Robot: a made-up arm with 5 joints. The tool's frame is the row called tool.
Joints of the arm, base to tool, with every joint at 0 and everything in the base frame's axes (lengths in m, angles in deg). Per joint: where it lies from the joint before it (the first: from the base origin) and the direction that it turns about. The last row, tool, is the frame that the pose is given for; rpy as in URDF.
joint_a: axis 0 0 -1 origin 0.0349 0.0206 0.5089
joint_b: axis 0 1 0 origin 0.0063 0.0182 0.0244
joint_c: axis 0 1 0 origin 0.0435 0.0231 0.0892
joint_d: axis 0 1 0 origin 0.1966 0.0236 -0.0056
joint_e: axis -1 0 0 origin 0.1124 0.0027 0.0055
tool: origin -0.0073 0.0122 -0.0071 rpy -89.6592 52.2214 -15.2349
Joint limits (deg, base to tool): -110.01..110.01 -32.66..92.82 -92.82..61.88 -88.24..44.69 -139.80..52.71
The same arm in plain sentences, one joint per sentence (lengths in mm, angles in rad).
The arm has five revolute joints in a row. What follows holds with every joint at zero, and every direction is one of the base frame's. Joint 1 is mounted 34.9 mm along +x and 20.6 mm along +y and 508.9 mm along +z from the base frame's origin and rotates about -z, from -1.9200 to 1.9200 rad. Joint 2 is mounted 6.3 mm along +x and 18.2 mm along +y and 24.4 mm along +z from joint 1 and rotates about +y, from -0.5700 to 1.6200 rad. Joint 3 is mounted 43.5 mm along +x and 23.1 mm along +y and 89.2 mm along +z from joint 2 and rotates about +y, from -1.6200 to 1.0800 rad. Joint 4 is mounted 196.6 mm along +x and 23.6 mm along +y and 5.6 mm along -z from joint 3 and rotates about +y, from -1.5401 to 0.7800 rad. Joint 5 is mounted 112.4 mm along +x and 2.7 mm along +y and 5.5 mm along +z from joint 4 and rotates about -x, from -2.4400 to 0.9200 rad. The tool frame, which is the frame that the pose is given for, is mounted 7.3 mm along -x and 12.2 mm along +y and 7.1 mm along -z from joint 5; its axes are the base frame's turned by roll -1.5648, pitch 0.9114 and yaw -0.2659 rad (as in URDF: about the fixed x, then y, then z).
